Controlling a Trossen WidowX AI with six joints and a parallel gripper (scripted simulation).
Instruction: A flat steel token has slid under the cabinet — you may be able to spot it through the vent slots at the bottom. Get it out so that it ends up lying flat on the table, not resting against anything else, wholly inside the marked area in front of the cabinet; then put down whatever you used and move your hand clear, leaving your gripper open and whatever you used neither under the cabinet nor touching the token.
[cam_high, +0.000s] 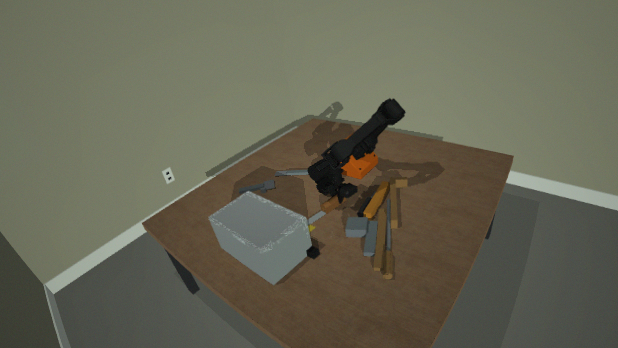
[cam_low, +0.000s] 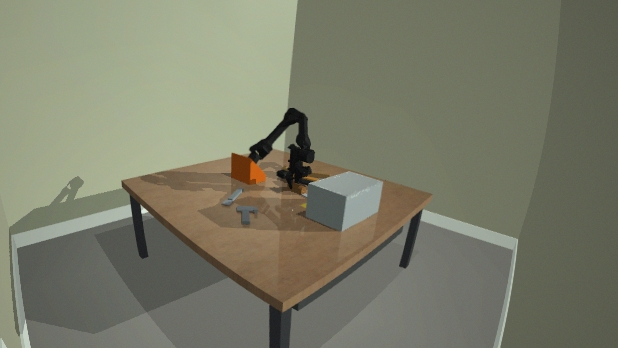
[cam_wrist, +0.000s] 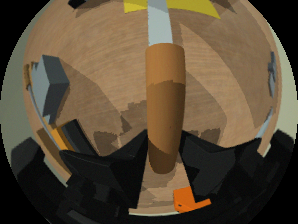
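The orange bar lies 13 cm to the left of my gripper tip, 9 cm behind it and 1 cm above it. Also, from my gripper tip: grey block 17 cm to the left, 8 cm ahead, 1 cm above; wooden stick 27 cm to the left, 6 cm ahead; grey t-piece 38 cm to the right, 12 cm ahead.
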